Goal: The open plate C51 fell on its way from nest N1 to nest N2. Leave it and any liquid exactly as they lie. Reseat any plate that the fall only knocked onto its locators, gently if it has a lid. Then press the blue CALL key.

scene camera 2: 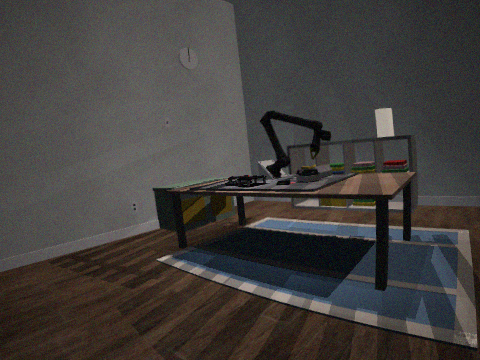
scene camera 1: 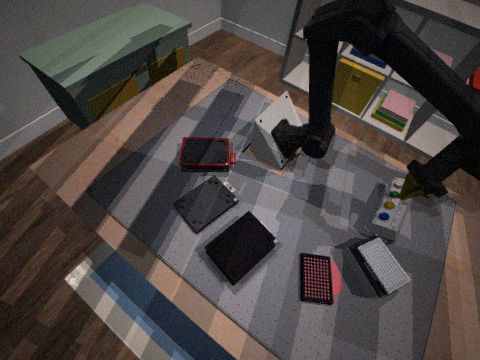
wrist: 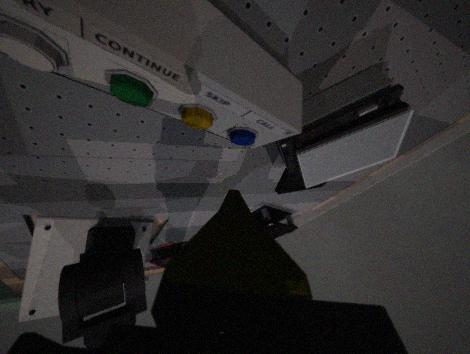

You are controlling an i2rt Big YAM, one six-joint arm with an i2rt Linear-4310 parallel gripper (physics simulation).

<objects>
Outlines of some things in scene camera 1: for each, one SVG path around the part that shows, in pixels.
The gripper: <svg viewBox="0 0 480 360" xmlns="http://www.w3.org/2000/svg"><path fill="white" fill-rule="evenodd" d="M459 167L449 163L445 158L441 158L443 155L440 152L425 165L416 160L411 161L406 166L409 173L407 173L398 198L405 200L432 193L437 198L444 196L448 191L441 182L457 171Z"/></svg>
A red-welled plate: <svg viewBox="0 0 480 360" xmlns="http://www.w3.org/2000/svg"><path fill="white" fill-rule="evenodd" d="M300 253L300 301L332 305L330 257Z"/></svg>
</objects>
